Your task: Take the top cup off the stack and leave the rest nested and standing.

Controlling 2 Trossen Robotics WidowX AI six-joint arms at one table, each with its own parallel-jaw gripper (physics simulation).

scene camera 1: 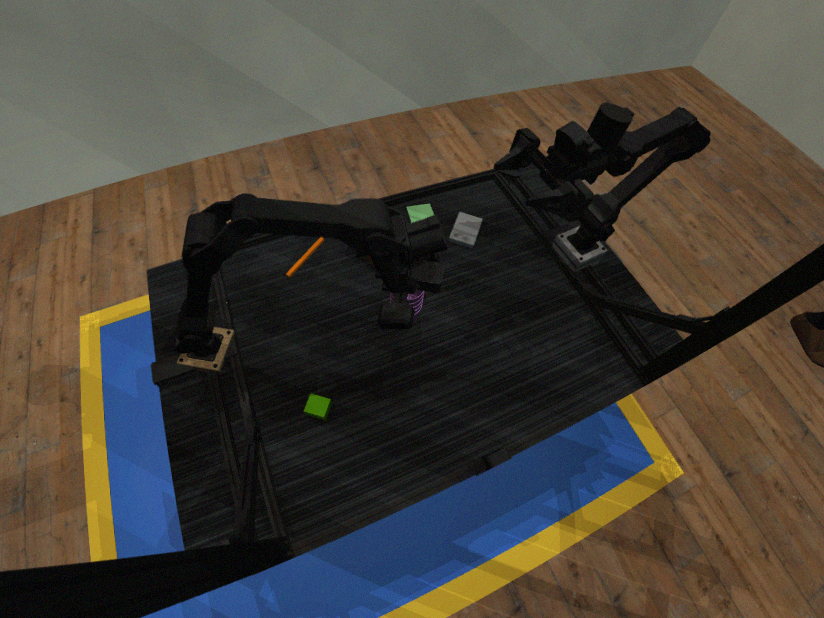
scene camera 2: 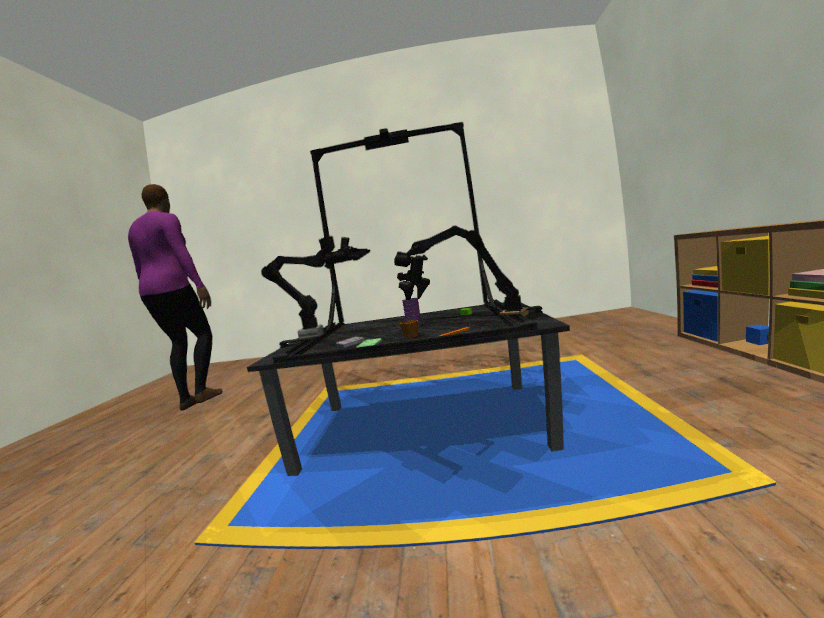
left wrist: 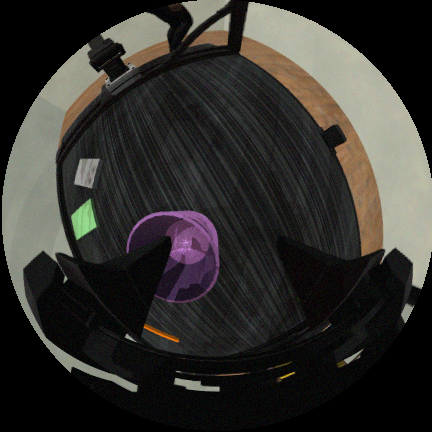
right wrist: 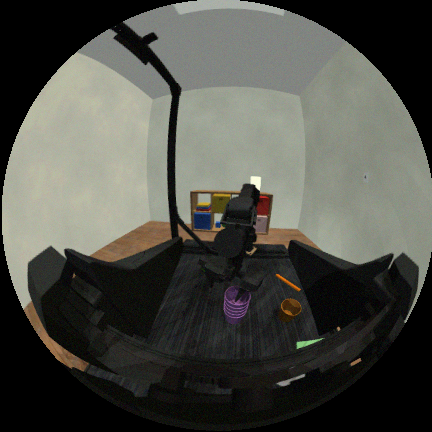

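Pixels of known places: left gripper, fingertip midpoint: (scene camera 1: 411,306) (left wrist: 224,241) (right wrist: 222,293); right gripper, fingertip midpoint: (scene camera 1: 510,183) (scene camera 2: 369,250) (right wrist: 237,244); left arm's base at its link origin: (scene camera 1: 205,346) (scene camera 2: 513,309) (right wrist: 247,248); right arm's base at its link origin: (scene camera 1: 582,242) (scene camera 2: 310,327) (left wrist: 118,73).
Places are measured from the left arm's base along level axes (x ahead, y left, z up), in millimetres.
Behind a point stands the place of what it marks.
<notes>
A standing stack of several nested purple cups (scene camera 1: 417,304) @[x 455, y 145, z 68 mm] (scene camera 2: 412,309) @[x 404, y 195, z 59 mm] (right wrist: 235,311) @[x 459, y 186, z 65 mm] is near the table's middle. The top cup (left wrist: 192,292) @[x 398, y 152, z 97 mm] shows its open mouth in the left wrist view. My left gripper (scene camera 1: 410,293) @[x 442, y 126, z 89 mm] (scene camera 2: 413,296) @[x 442, y 126, z 89 mm] (left wrist: 224,241) @[x 442, y 126, z 89 mm] is open and points down at the stack's top. One finger overlaps the cup's mouth; the other is out to the side, past the rim. Whether the first finger is inside the cup or above it, I cannot tell. In scene camera 1 the arm hides much of the stack. My right gripper (scene camera 2: 368,251) @[x 578, y 228, z 358 mm] is open and empty, raised away from the stack.
An orange cup (scene camera 2: 409,329) @[x 311, y 362, z 7 mm] (right wrist: 290,311) @[x 309, y 348, z -22 mm] stands beside the stack. An orange stick (scene camera 1: 304,256) @[x 145, y 291, z -19 mm] (left wrist: 161,334) @[x 139, y 270, z -19 mm], a green pad (scene camera 1: 419,212) @[x 422, y 499, z -19 mm] (left wrist: 84,220) @[x 437, y 455, z -19 mm], a grey box (scene camera 1: 465,229) @[x 556, y 455, z -14 mm] (left wrist: 87,172) @[x 553, y 445, z -14 mm] and a green block (scene camera 1: 317,406) @[x 281, y -90, z -1 mm] (scene camera 2: 465,311) @[x 271, y -65, z -9 mm] lie on the table.
</notes>
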